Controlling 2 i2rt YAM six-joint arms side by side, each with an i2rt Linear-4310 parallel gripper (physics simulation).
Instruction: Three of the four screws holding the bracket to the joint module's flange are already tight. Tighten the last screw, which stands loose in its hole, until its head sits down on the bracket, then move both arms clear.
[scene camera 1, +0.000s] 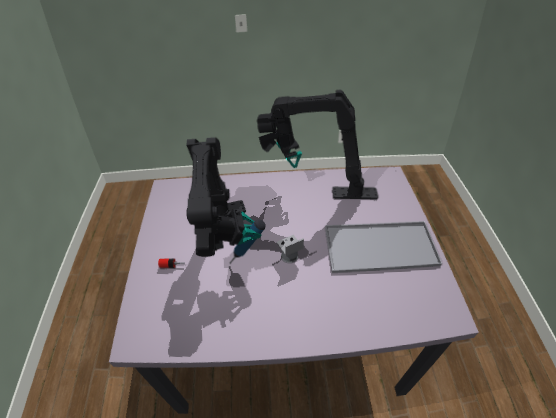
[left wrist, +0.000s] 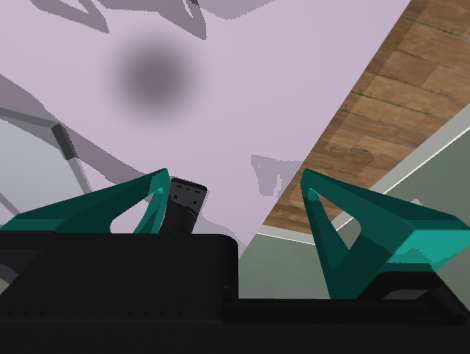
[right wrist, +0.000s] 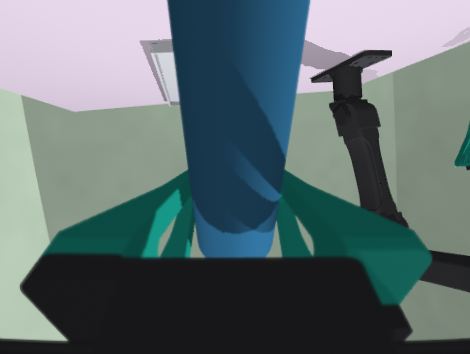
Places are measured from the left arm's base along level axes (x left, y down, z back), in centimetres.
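Pixels of known places: left gripper, fingertip midpoint: (scene camera 1: 291, 161) (left wrist: 235, 176); right gripper, fingertip midpoint: (scene camera 1: 259, 231) (right wrist: 235, 177); left arm's base at its link origin: (scene camera 1: 355, 193) (left wrist: 183, 210) (right wrist: 345, 66); right arm's base at its link origin: (scene camera 1: 221, 212).
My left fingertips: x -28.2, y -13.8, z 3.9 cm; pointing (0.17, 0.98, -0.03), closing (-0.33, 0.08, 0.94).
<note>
For each thing: its middle in the pictures, then the offset to it from my left fingertips. Level surfaces: height alone.
- joint module assembly at the middle of its body: (scene camera 1: 289, 241) dx -0.2, dy +5.6, dz -39.3 cm
- blue-handled screwdriver at the middle of its body: (scene camera 1: 244, 244) dx -15.3, dy +2.5, dz -43.5 cm
- red-handled tool at the middle of its body: (scene camera 1: 172, 263) dx -42.9, dy +12.1, dz -45.5 cm
- shallow grey tray at the middle of its body: (right wrist: 212, 82) (left wrist: 40, 193) (scene camera 1: 382, 245) dx +35.2, dy +13.0, dz -34.4 cm
- table at its surface level: dy +13.8 cm
The small grey-white bracket and joint module assembly (scene camera 1: 295, 248) stands near the middle of the table in scene camera 1. Dark spots show on its pale face; the single screws are too small to tell apart. My right gripper (scene camera 1: 253, 231) (right wrist: 235, 177) is shut on a blue-handled screwdriver (scene camera 1: 243, 247) (right wrist: 235, 125). It holds the tool tilted above the table, to the left of the assembly, with the thin shaft pointing down and left, apart from the assembly. My left gripper (scene camera 1: 294, 159) (left wrist: 235, 176) is open and empty, raised high near the table's back edge.
A red-handled tool (scene camera 1: 166, 263) lies at the left of the table. A shallow grey tray (scene camera 1: 384, 270) (left wrist: 72, 172) (right wrist: 156, 67) lies at the right. The left arm's base (scene camera 1: 370, 193) (right wrist: 377, 57) stands at the back right. Arm shadows cross the table (scene camera 1: 350, 310).
</note>
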